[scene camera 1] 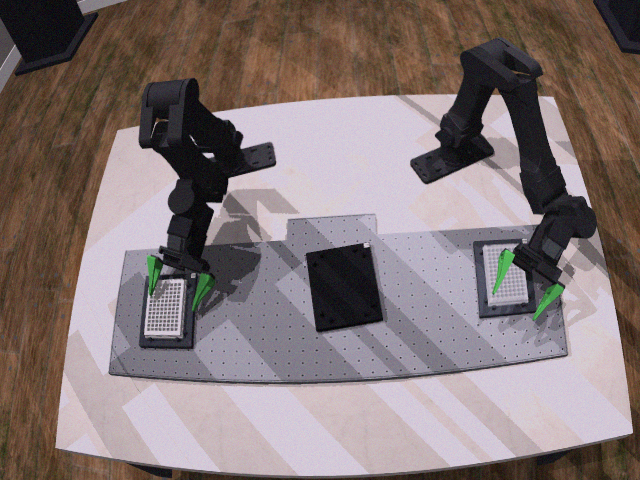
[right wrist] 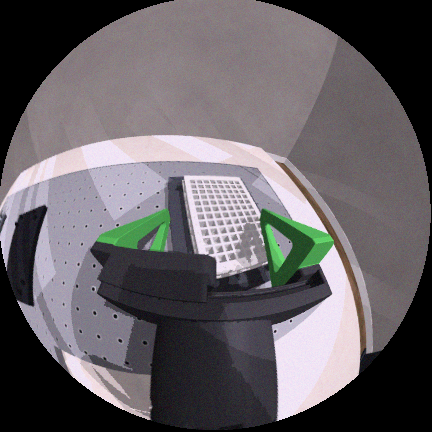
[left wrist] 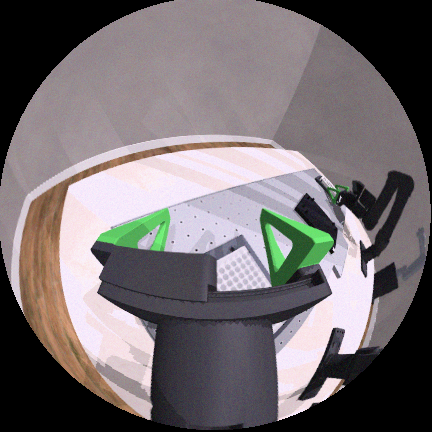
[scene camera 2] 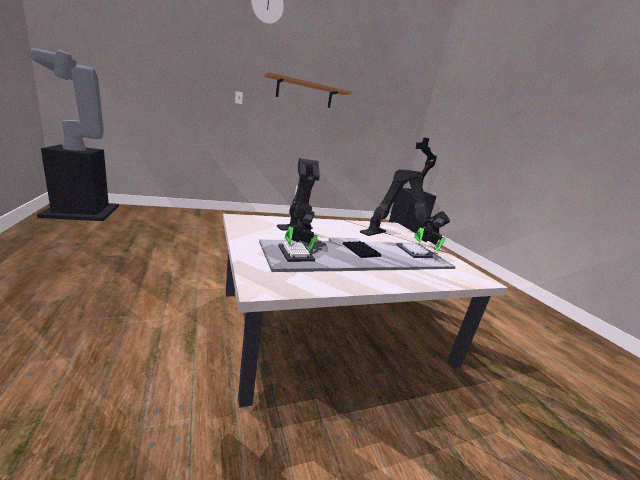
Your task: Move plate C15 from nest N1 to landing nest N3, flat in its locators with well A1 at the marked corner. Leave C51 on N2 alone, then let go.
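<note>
A white plate with square wells (scene camera 1: 164,317) (scene camera 2: 296,250) (right wrist: 217,200) sits on a dark nest (scene camera 1: 189,328) at the picture's left. A white plate with round wells (scene camera 1: 508,279) (scene camera 2: 417,250) (left wrist: 239,267) sits on a dark nest (scene camera 1: 480,276) at the right. I cannot read labels to tell which is C15 or C51. The black middle nest (scene camera 1: 344,289) (scene camera 2: 361,249) (right wrist: 26,255) holds no plate; a white mark shows at its upper right corner. My right gripper (scene camera 1: 172,302) (scene camera 2: 299,245) (right wrist: 214,213) is open over the square-well plate. My left gripper (scene camera 1: 514,306) (scene camera 2: 428,244) (left wrist: 214,213) is open above the round-well plate's nest.
The nests stand on a grey perforated board (scene camera 1: 248,330) (scene camera 2: 330,262) on a pale table (scene camera 1: 310,413) (scene camera 2: 361,289). The arm bases (scene camera 1: 258,155) (scene camera 1: 434,165) are at the table's far side. A wall shelf (scene camera 2: 310,83) and a grey robot (scene camera 2: 87,103) are in the background.
</note>
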